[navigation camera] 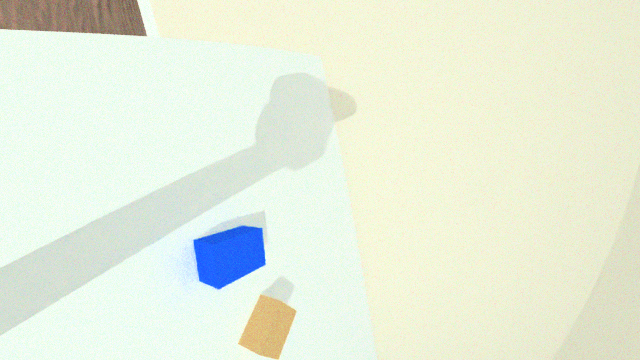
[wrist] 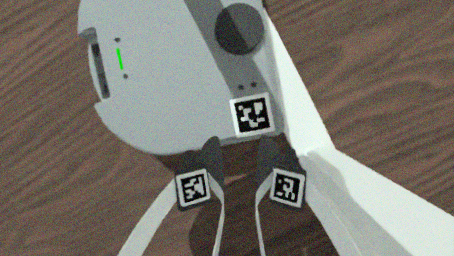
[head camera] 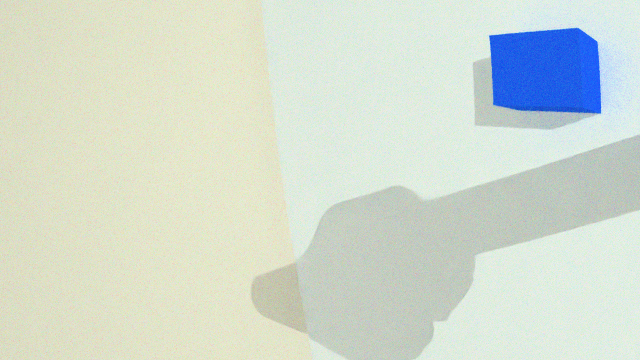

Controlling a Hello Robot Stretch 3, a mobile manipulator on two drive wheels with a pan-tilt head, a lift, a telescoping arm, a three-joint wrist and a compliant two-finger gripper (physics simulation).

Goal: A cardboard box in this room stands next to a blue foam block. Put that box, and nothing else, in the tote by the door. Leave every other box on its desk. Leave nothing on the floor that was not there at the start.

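Places are measured from the robot's base along level axes (x back, y up, z left), in centimetres.
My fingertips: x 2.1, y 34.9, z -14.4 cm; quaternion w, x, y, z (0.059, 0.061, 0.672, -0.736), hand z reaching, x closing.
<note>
Ahead of a thing's pixels: the offset from my fingertips to its middle. Level surfaces: height alone.
The blue foam block @[dz -7.0, dx +4.1, dy +62.4 cm] (head camera: pixel 545 71) sits on a white desk @[dy +60.1 cm] (head camera: pixel 447 156); it also shows in the navigation view (navigation camera: pixel 228 256). A tan cardboard box @[dz -11.9, dx +20.2, dy +62.6 cm] (navigation camera: pixel 267 326) stands on the same desk (navigation camera: pixel 196 116) just beside the block, near the desk's right edge. My gripper (wrist: pixel 240 154) shows only in the wrist view. It points down over my own base (wrist: pixel 159 77) and the floor, fingers apart, with nothing between them. Only the shadow of my arm (head camera: pixel 536 196) and wrist falls across the desk.
A cream wall (navigation camera: pixel 448 174) runs along the desk's far edge. Brown wooden floor (wrist: pixel 387 70) lies under the gripper. A white desk part (wrist: pixel 317 141) runs close beside the right finger.
</note>
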